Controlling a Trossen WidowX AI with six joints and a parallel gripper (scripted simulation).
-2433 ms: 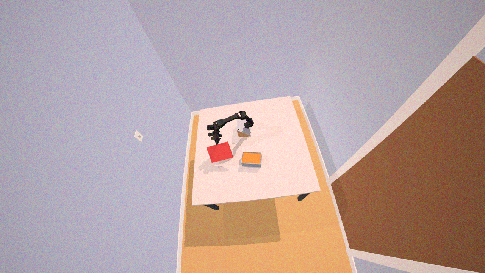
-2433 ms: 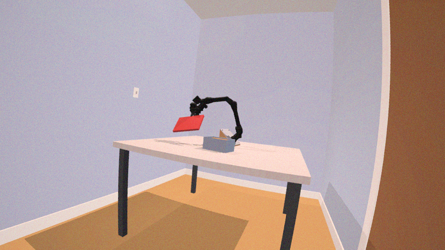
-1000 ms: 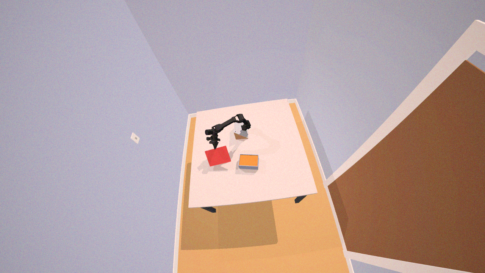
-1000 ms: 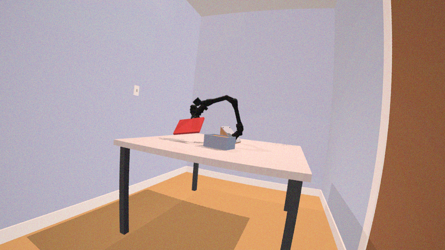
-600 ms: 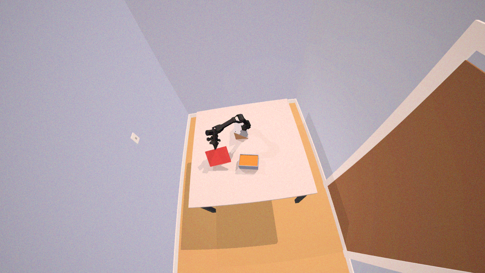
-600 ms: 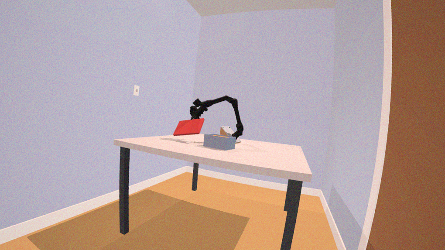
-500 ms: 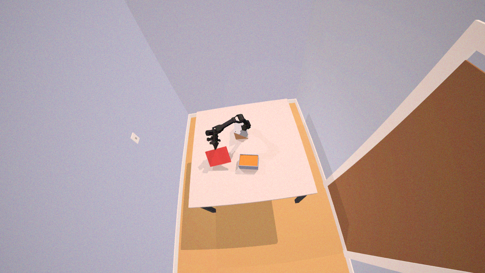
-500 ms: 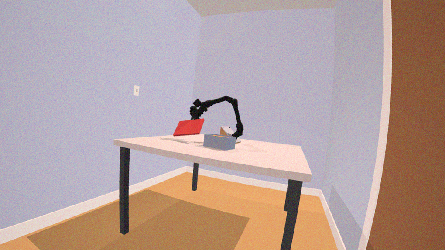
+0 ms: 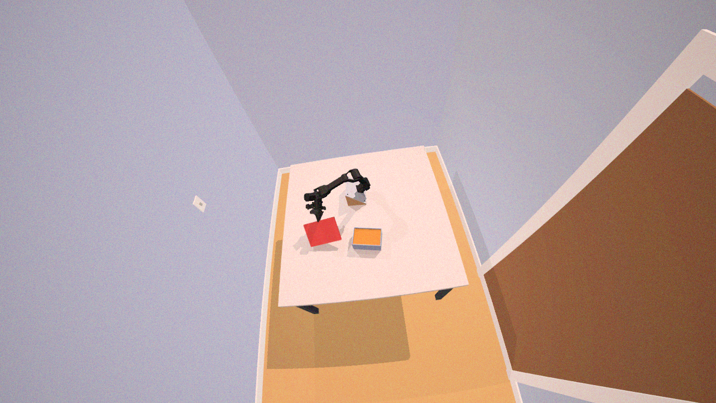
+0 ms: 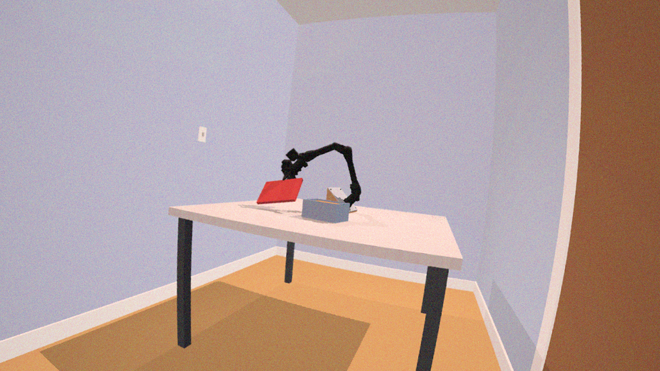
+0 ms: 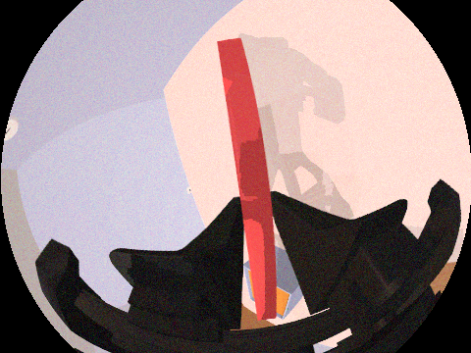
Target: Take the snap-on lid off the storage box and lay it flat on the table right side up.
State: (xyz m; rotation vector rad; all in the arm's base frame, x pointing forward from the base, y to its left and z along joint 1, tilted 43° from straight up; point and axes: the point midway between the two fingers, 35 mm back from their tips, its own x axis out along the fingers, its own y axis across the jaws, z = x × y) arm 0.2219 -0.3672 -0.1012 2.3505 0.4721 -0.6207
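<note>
The red lid lies 6 cm ahead of my gripper tip, 5 cm below it and 1 cm to the left of it. The rest, counted from my gripper tip: storage box 31 cm to the left, 17 cm ahead, 12 cm below.
</note>
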